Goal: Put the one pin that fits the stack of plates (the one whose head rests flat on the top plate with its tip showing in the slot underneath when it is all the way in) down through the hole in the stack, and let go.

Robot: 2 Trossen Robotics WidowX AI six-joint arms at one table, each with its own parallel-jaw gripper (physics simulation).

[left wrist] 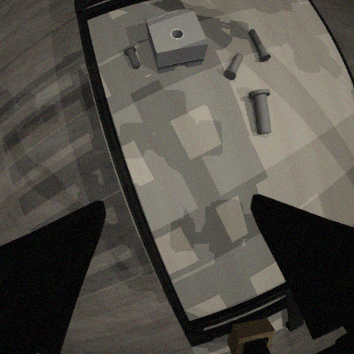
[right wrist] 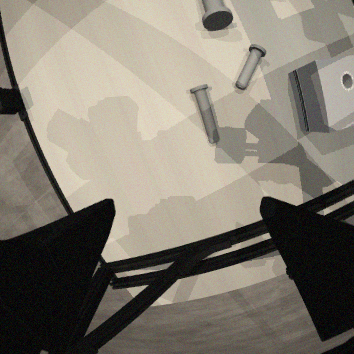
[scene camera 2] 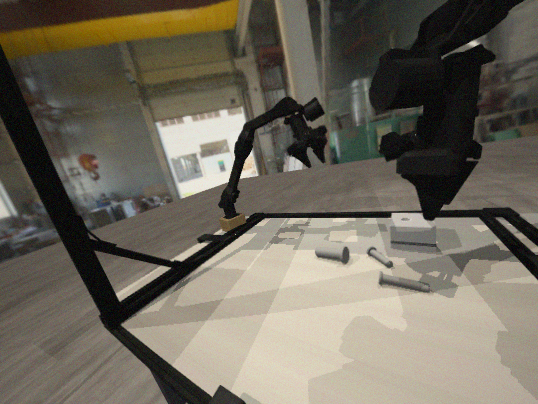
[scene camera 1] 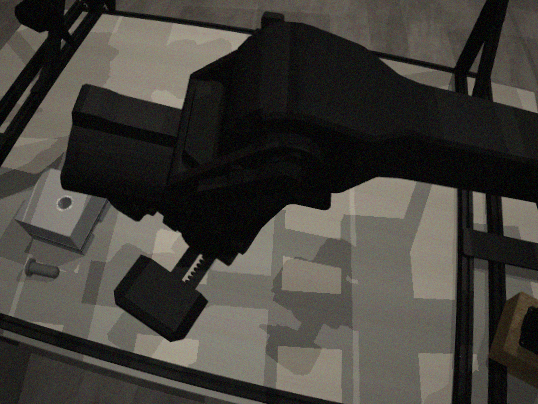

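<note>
The grey stack of plates (scene camera 1: 50,215) (scene camera 2: 413,234) (left wrist: 170,45) (right wrist: 335,97) has a round hole in its top. Several headed pins lie on their sides, apart from it: a thick one (scene camera 2: 331,252) (left wrist: 262,116) (right wrist: 215,6), a short one (scene camera 2: 381,257) (left wrist: 233,66) (right wrist: 250,69), a long thin one (scene camera 2: 404,282) (left wrist: 259,45) (right wrist: 205,115), and a small one (scene camera 1: 44,270) (left wrist: 133,58) on the stack's other side. My left gripper (scene camera 2: 315,165) (left wrist: 178,205) is open and empty, high and far from the pins. My right gripper (scene camera 2: 434,215) (right wrist: 188,205) is open and empty, above the table.
Black frame rails (scene camera 1: 464,300) (scene camera 2: 350,215) (left wrist: 116,165) edge the table, with slanting posts at its corners. A tan block (scene camera 1: 507,325) (scene camera 2: 233,223) (left wrist: 250,330) stands by the left arm's base. The left arm (scene camera 1: 310,100) covers much of the table in scene camera 1.
</note>
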